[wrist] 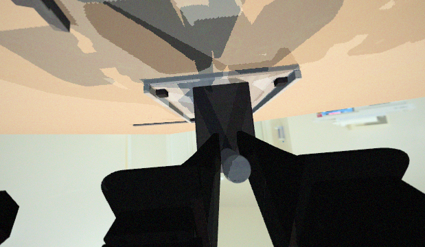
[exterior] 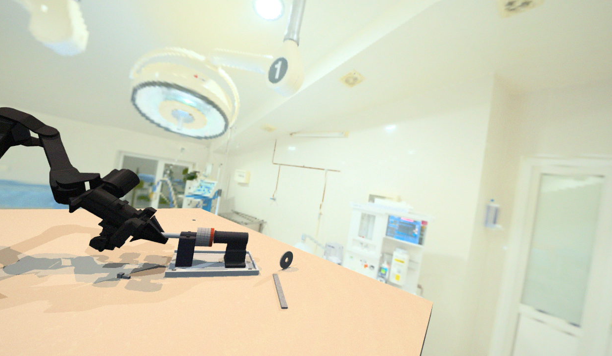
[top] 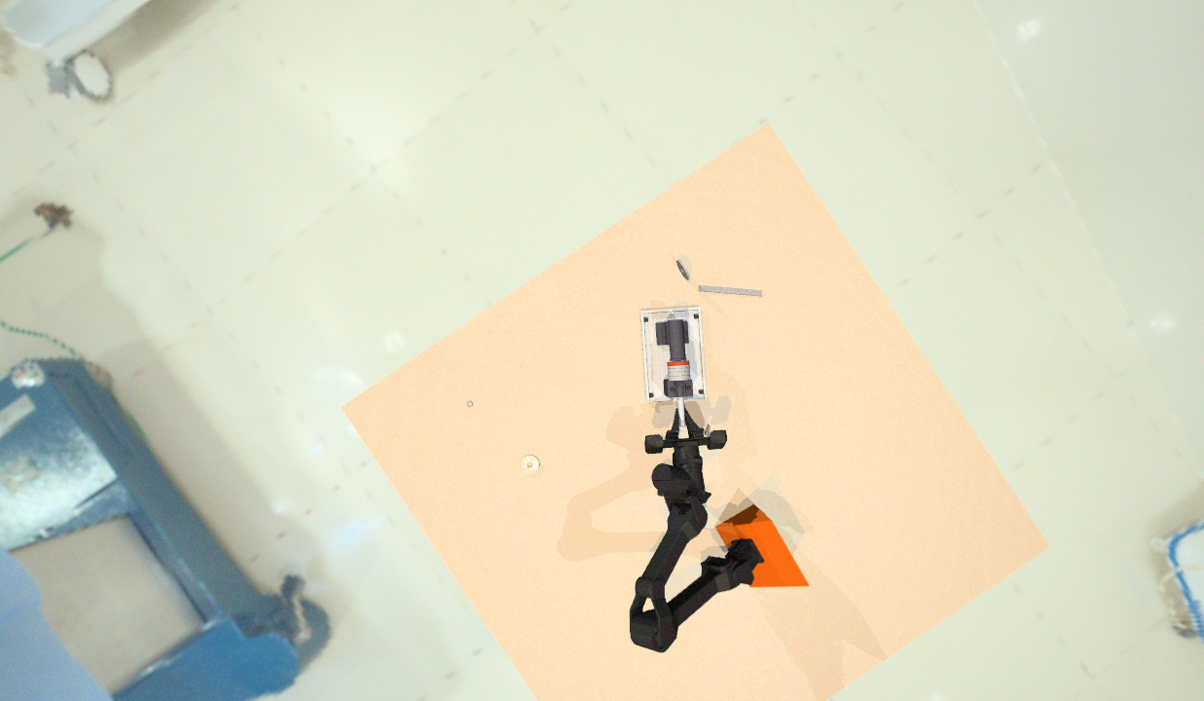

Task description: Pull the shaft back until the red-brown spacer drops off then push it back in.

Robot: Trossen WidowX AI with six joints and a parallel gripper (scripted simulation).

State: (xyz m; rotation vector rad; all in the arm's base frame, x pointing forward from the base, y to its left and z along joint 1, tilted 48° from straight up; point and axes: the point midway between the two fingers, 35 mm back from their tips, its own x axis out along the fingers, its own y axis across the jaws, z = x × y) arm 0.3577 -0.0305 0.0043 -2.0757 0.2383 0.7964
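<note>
Right now my gripper tip is 40 mm short of the grey shaft, 20 mm to the left of it and 20 mm below it. Also, from my gripper tip: red-brown spacer: 100 mm ahead, 50 mm to the right, 20 mm above; small dark piece: 90 mm behind, 40 mm to the right, 60 mm below; grey flat bar: 180 mm ahead, 260 mm to the right, 60 mm below.
</note>
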